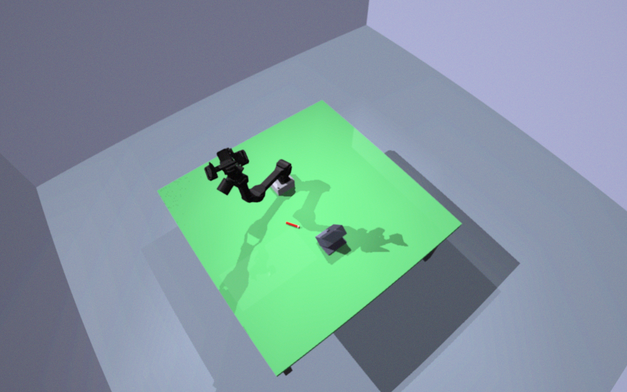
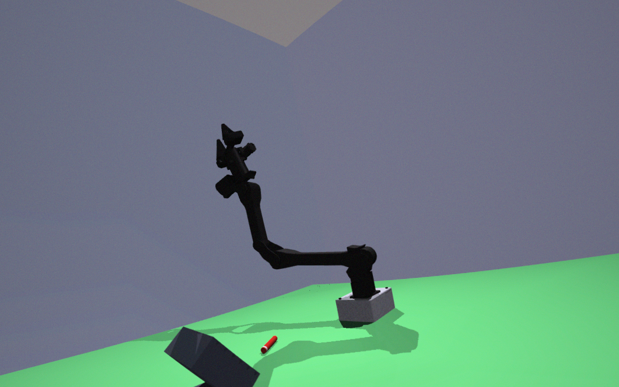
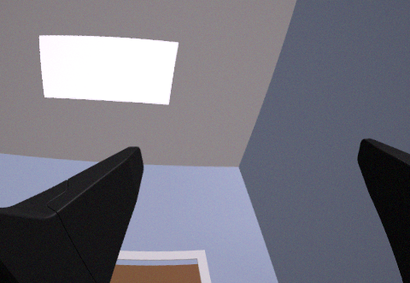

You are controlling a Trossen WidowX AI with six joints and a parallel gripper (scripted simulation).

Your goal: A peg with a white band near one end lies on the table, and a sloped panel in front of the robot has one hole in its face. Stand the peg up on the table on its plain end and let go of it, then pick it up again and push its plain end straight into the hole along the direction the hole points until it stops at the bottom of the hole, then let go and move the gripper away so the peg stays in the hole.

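Now: the red peg 9 cm ahead of my gripper tip, 26 cm to the left of it and 67 cm below it. From my gripper tip the other things lie so: grey sloped panel (27 cm ahead, 38 cm to the left, 62 cm below).
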